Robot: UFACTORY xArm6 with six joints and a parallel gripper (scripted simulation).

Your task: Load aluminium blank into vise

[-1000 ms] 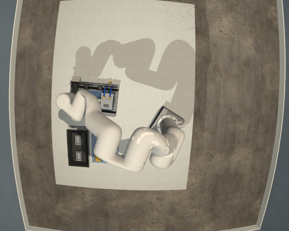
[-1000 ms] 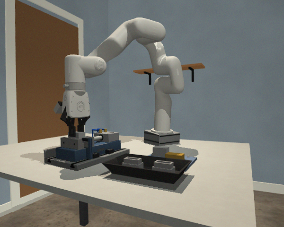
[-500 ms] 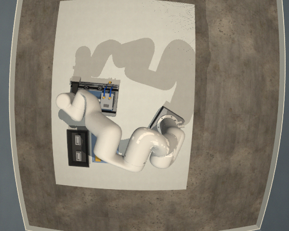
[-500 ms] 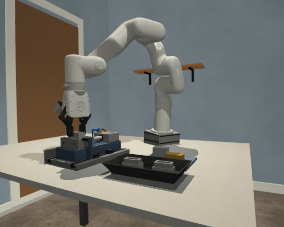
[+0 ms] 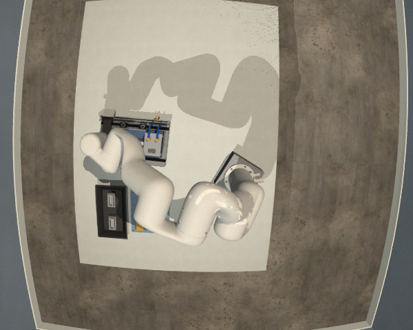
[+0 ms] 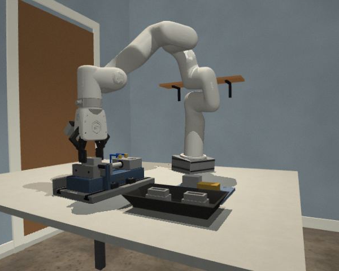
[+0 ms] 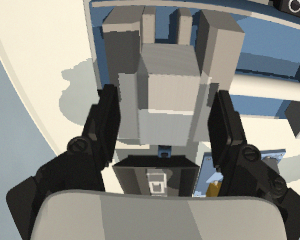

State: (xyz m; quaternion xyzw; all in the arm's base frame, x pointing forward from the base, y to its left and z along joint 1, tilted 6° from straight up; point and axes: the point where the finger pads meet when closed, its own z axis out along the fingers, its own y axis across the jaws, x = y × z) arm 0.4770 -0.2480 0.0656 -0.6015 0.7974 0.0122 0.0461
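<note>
My gripper is now 20 mm above the aluminium blank. From my hand the other things lie so: fixed jaw 40 mm below, 30 mm ahead, 10 mm to the right; work stop 50 mm to the left, 30 mm below, 10 mm ahead; moving jaw block 40 mm below, 30 mm behind, 10 mm to the left.
</note>
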